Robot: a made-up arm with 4 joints. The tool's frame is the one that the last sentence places.
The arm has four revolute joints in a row. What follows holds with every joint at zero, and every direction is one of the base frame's. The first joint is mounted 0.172 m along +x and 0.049 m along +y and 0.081 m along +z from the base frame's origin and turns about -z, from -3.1 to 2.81 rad. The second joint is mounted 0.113 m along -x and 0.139 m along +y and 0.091 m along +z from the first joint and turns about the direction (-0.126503, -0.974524, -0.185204), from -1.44 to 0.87 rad. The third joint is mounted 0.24 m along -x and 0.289 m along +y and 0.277 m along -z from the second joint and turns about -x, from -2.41 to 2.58 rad. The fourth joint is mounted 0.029 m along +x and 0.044 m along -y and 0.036 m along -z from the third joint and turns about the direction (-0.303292, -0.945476, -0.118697), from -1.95 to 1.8 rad. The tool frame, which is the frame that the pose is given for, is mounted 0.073 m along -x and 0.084 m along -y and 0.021 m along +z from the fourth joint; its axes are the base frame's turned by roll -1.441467, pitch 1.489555 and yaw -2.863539 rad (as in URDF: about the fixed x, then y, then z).
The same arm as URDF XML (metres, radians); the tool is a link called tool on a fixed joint. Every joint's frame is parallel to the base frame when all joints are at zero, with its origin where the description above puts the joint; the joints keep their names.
<robot name="arm">
  <link name="base"/>
  <link name="link1"/>
  <link name="link2"/>
  <link name="link3"/>
  <link name="link4"/>
  <link name="tool"/>
  <joint name="joint 1" type="revolute">
    <parent link="base"/>
    <child link="link1"/>
    <origin xyz="0.172 0.049 0.081" rpy="0 0 0"/>
    <axis xyz="0 0 -1"/>
    <limit lower="-3.1" upper="2.81"/>
  </joint>
  <joint name="joint 2" type="revolute">
    <parent link="link1"/>
    <child link="link2"/>
    <origin xyz="-0.113 0.139 0.091" rpy="0 0 0"/>
    <axis xyz="-0.126503 -0.974524 -0.185204"/>
    <limit lower="-1.44" upper="0.87"/>
  </joint>
  <joint name="joint 3" type="revolute">
    <parent link="link2"/>
    <child link="link3"/>
    <origin xyz="-0.24 0.289 -0.277" rpy="0 0 0"/>
    <axis xyz="-1 0 0"/>
    <limit lower="-2.41" upper="2.58"/>
  </joint>
  <joint name="joint 4" type="revolute">
    <parent link="link3"/>
    <child link="link4"/>
    <origin xyz="0.029 -0.044 -0.036" rpy="0 0 0"/>
    <axis xyz="-0.303292 -0.945476 -0.118697"/>
    <limit lower="-1.95" upper="1.8"/>
  </joint>
  <joint name="tool_joint" type="fixed">
    <parent link="link4"/>
    <child link="tool"/>
    <origin xyz="-0.073 -0.084 0.021" rpy="-1.4415 1.4896 -2.8635"/>
  </joint>
</robot>

